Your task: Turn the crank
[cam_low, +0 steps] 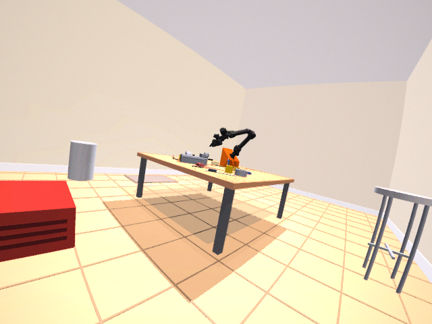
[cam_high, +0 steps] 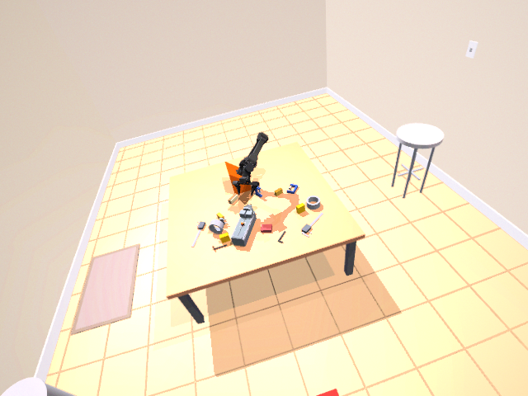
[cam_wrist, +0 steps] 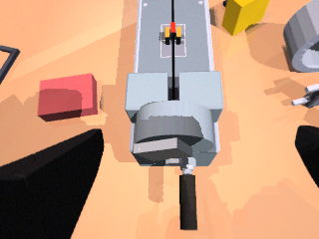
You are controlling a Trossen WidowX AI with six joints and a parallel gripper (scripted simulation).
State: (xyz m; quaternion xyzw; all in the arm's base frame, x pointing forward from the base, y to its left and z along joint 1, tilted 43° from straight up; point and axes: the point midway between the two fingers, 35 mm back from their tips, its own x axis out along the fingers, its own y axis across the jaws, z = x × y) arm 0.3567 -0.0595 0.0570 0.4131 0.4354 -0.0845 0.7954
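My gripper tip is now 13 cm above the dark crank handle, 2 cm past it and 1 cm to the right of it. Also, from my gripper tip: red pointer: 15 cm ahead, 11 cm below, 8 cm to the right; then red block: 18 cm below, 18 cm ahead, 8 cm to the left.
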